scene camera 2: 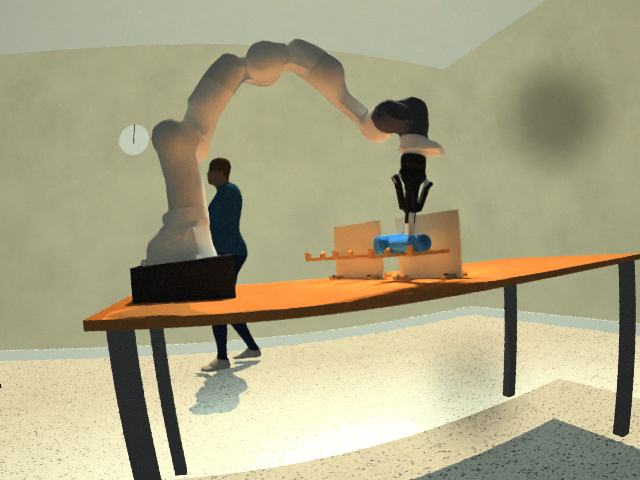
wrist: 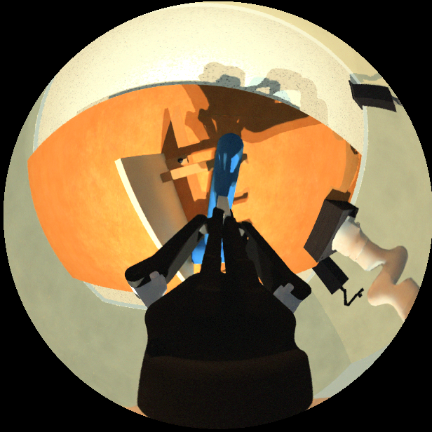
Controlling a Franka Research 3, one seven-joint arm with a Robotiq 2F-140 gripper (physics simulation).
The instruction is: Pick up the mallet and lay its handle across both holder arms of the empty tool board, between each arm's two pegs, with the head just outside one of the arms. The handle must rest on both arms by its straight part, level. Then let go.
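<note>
The blue mallet [scene camera 2: 395, 241] [wrist: 229, 162] lies across the orange holder arms [scene camera 2: 434, 252] [wrist: 187, 172] in front of the pale right tool board [scene camera 2: 444, 232] [wrist: 152, 195]. It looks roughly level in the scene view. In the wrist view its handle runs away from the fingers and its head shows partly below them. I cannot tell how the handle sits between the pegs. My gripper [scene camera 2: 409, 227] [wrist: 221, 203] is shut, with its fingertips together just above the mallet and nothing seen between them. The fingers hide part of the mallet in the wrist view.
A second pale board [scene camera 2: 356, 242] stands to the left, with several pegs on orange bars in front of it. Both boards stand on the orange table [scene camera 2: 289, 297] [wrist: 80, 200]. The black robot base [scene camera 2: 180, 279] [wrist: 330, 230] stands at its left end. A person [scene camera 2: 225, 217] stands behind the table.
</note>
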